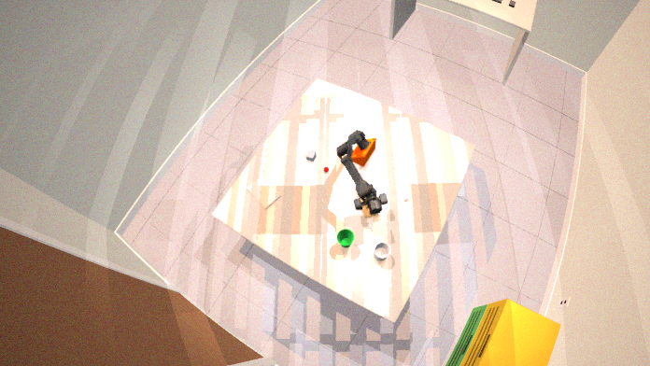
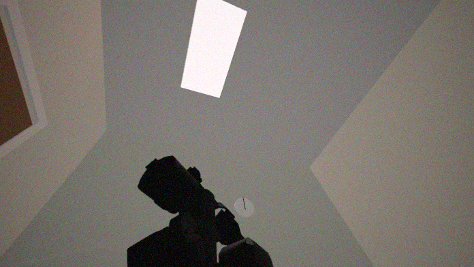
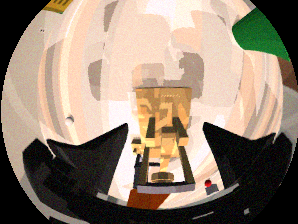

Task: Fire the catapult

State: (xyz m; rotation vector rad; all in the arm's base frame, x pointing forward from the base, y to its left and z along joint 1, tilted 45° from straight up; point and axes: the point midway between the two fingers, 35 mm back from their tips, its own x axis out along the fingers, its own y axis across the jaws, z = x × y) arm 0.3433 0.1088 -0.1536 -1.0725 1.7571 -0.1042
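Right now my gripper tip is 360 mm to the left of the red ball, 130 mm past it and 40 mm above it. From my gripper tip the other things lie so: green cup (240 mm ahead, 40 mm to the right, 20 mm below); wooden catapult (70 mm behind, 40 mm to the right); white mug (210 mm ahead, 170 mm to the left, 30 mm below).
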